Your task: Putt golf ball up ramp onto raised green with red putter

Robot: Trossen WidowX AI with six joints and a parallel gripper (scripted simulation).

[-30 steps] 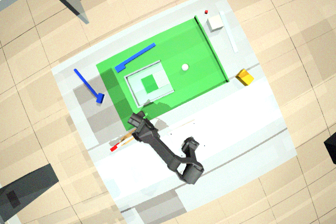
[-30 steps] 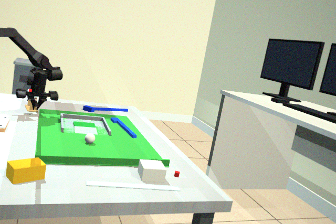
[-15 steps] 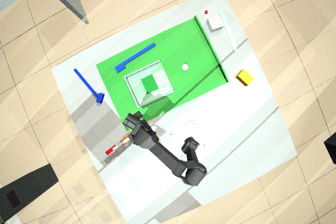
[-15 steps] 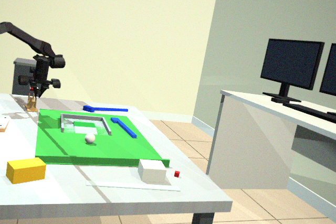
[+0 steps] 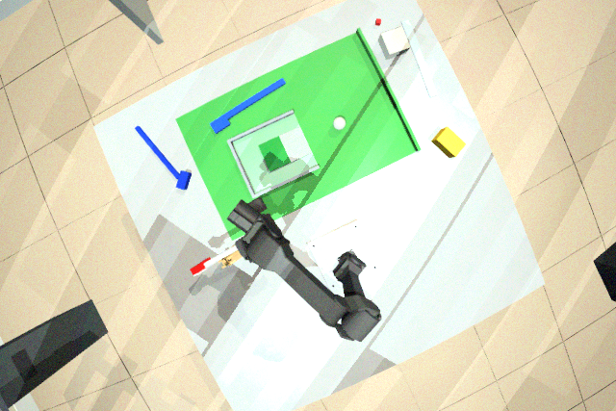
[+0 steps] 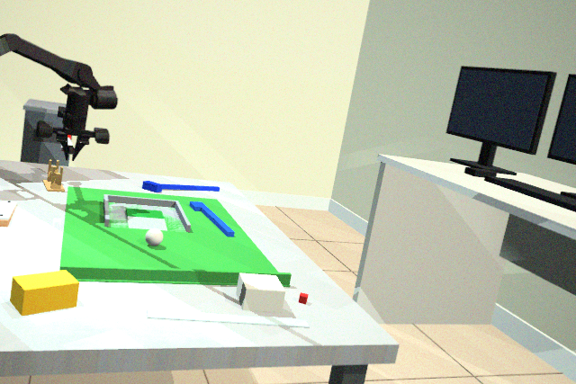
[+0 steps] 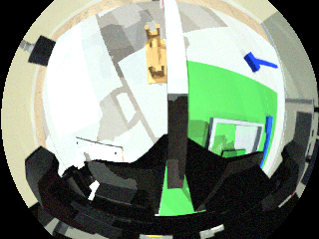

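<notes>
Now: gripper tip 120 mm to the right of the red putter and 20 mm below it. From my gripper tip the other things lie so: white block (300 mm ahead, 700 mm to the right, 100 mm below); white golf ball (160 mm ahead, 380 mm to the right, 90 mm below); yellow block (100 mm behind, 670 mm to the right, 100 mm below).
</notes>
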